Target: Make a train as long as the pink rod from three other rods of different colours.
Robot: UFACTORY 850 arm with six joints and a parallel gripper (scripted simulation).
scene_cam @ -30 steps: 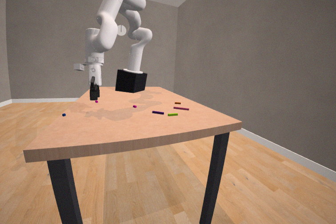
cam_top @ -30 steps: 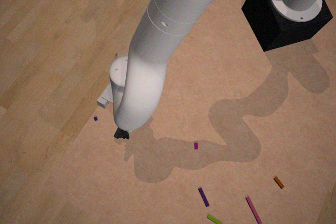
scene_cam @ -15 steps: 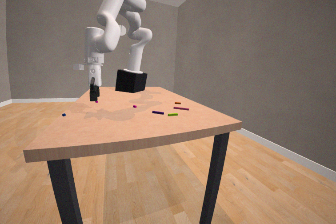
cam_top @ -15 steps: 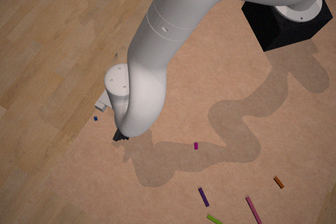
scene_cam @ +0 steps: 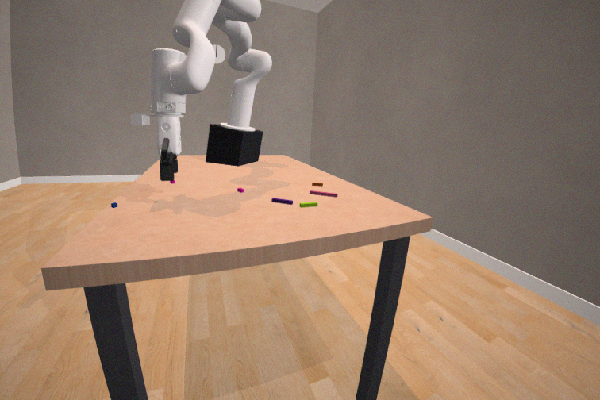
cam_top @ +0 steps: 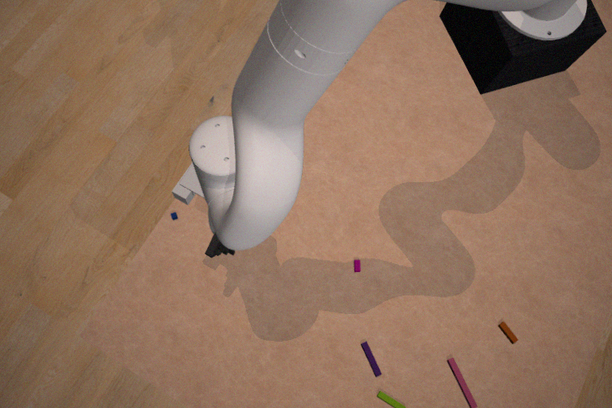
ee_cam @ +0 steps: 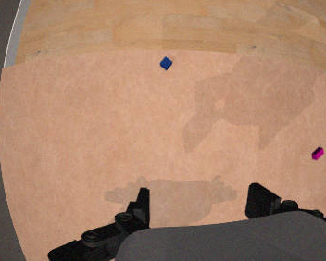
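My gripper is now 50 mm short of the blue rod, 130 mm to the left of it and 70 mm above it. The rest, counted from my hand: lime rod: 50 mm ahead, 380 mm to the left, 70 mm below; purple rod: 10 mm ahead, 310 mm to the left, 70 mm below; pink rod: 60 mm behind, 450 mm to the left, 70 mm below.
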